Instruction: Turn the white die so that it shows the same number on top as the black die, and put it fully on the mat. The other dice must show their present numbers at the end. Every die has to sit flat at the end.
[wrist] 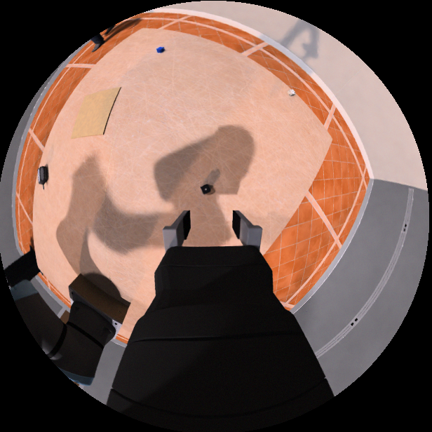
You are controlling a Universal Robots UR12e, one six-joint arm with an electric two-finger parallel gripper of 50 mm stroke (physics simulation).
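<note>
The black die point(206, 189) lies on the table ahead of the fingers, a little left of the line between them; a light dot shows on it, but its top number is too small to read surely. The white die point(292, 93) lies at the upper right, near the table's edge; its number cannot be read. A blue die point(160, 49) lies at the top, left of the middle; its number cannot be read either. The tan mat point(95, 114) lies at the upper left with no die on it. My gripper point(211, 218) is open and empty, above the table and apart from the black die.
The pale table point(200, 80) has orange tiled floor around it. A small dark grey device point(43, 175) lies near the table's left edge. The arm's base parts point(90, 320) are at the lower left. Shadows of the arm fall across the table and around the black die.
</note>
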